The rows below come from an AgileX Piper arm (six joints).
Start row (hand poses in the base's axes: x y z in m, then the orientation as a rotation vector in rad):
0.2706 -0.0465 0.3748 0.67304 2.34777 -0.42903
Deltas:
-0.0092 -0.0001 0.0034 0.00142 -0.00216 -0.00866
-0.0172 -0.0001 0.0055 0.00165 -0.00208 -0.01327
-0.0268 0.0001 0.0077 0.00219 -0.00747 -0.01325
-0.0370 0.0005 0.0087 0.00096 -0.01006 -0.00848
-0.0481 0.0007 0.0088 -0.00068 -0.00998 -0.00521
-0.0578 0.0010 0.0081 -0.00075 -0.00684 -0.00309
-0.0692 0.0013 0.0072 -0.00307 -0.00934 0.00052
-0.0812 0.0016 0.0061 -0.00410 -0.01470 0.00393
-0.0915 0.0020 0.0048 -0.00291 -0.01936 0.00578
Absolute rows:
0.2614 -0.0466 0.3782 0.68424 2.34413 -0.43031
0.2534 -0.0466 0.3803 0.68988 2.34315 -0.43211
0.2438 -0.0464 0.3825 0.69044 2.33828 -0.42916
0.2336 -0.0460 0.3835 0.68431 2.33658 -0.42735
0.2225 -0.0458 0.3836 0.67962 2.33687 -0.42782
0.2128 -0.0455 0.3829 0.67685 2.34031 -0.42831
0.2014 -0.0452 0.3820 0.67160 2.33800 -0.42830
0.1894 -0.0449 0.3809 0.66739 2.33341 -0.42566
0.1791 -0.0445 0.3796 0.66604 2.32990 -0.42149

